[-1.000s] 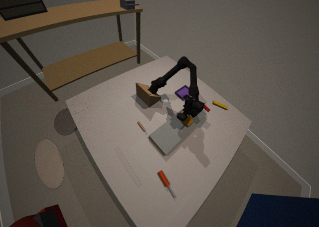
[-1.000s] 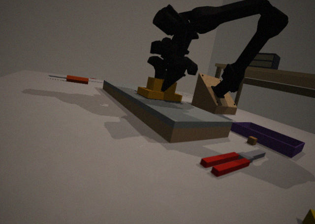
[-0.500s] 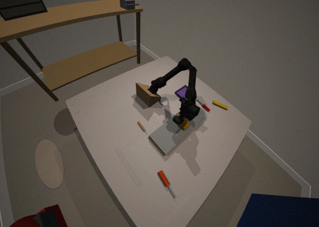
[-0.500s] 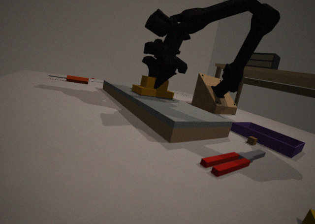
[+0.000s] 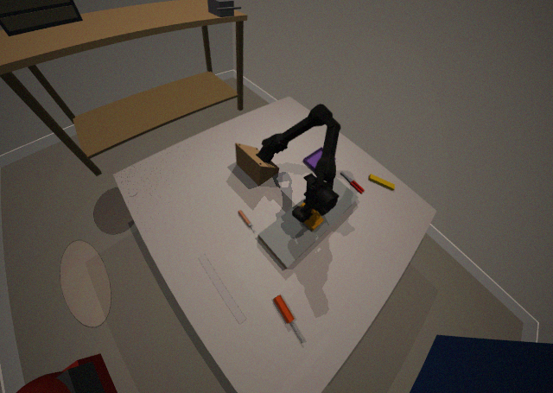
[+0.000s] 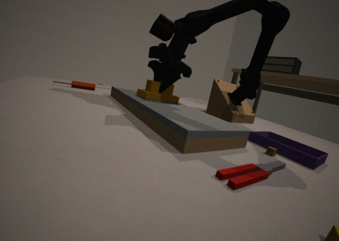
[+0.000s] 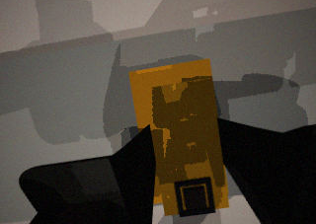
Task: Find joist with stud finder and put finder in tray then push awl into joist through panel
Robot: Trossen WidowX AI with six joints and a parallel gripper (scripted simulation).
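Now: the purple tray 190 mm behind my gripper tip, 350 mm to the left of it and 50 mm below it. From my gripper tip the other things lie so: awl: 180 mm behind, 210 mm to the right, 60 mm below; then stud finder: 20 mm behind, 20 mm above; then cube: 100 mm behind, 350 mm to the left, 60 mm below.
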